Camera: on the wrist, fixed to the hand. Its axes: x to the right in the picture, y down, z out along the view.
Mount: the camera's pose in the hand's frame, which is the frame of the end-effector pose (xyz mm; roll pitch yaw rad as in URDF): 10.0 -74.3 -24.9 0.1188 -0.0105 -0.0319
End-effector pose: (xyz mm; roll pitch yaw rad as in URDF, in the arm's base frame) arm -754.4 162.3 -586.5 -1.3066 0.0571 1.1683
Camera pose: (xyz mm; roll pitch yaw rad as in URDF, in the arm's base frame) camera -709.1 157.9 -522.0 -1.1879 0.0236 1.1701
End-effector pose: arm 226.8 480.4 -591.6 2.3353 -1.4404 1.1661
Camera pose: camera 177.7 542.1 -586.4 2.3645 -1.4095 1.2565
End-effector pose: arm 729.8 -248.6 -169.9 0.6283 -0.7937 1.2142
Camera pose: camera 790.7 -215.3 -207.5 0.7789 -0.7829 1.1691
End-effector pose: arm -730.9 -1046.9 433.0 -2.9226 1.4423 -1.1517
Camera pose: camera -652.7 -1057.4 428.3 -2.5445 1.4413 -0.8901
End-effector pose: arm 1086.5 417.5 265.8 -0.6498 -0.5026 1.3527
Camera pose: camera 1158.2 398.2 292.6 -0.5203 -0.5302 1.3306
